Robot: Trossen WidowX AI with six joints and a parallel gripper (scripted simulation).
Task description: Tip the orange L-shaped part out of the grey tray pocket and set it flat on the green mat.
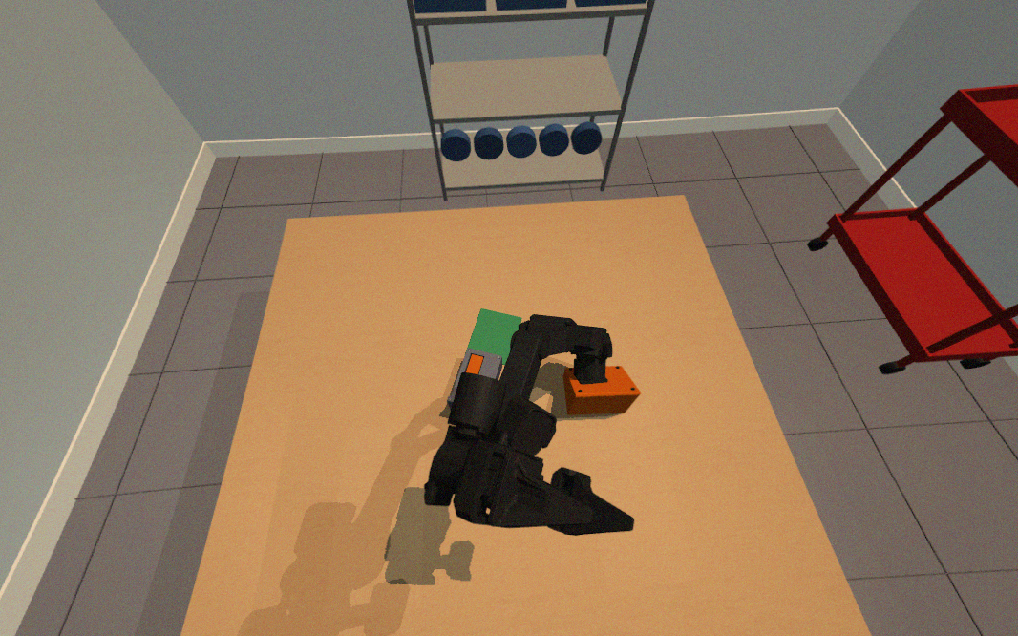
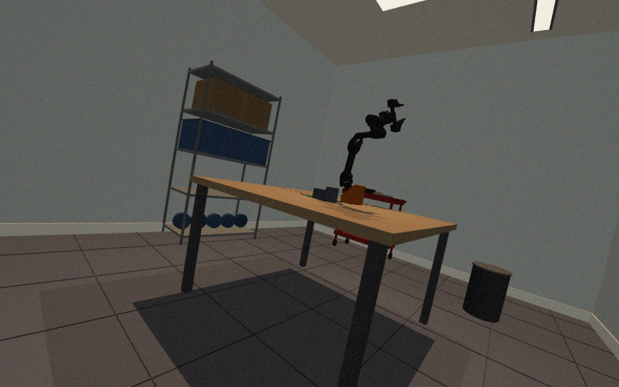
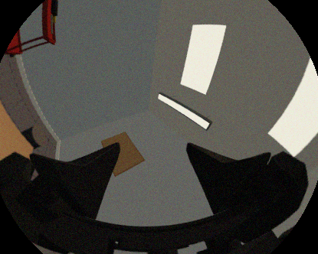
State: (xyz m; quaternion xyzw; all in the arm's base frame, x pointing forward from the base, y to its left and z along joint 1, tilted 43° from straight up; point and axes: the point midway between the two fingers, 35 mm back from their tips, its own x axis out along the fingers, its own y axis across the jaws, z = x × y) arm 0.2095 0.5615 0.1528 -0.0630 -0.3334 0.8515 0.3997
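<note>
Now: the orange L-shaped part 13 cm ahead of my gripper tip, 35 cm to the right of it and 57 cm below it. Round my gripper tip: green mat: 6 cm ahead, 50 cm to the right, 63 cm below.
</note>
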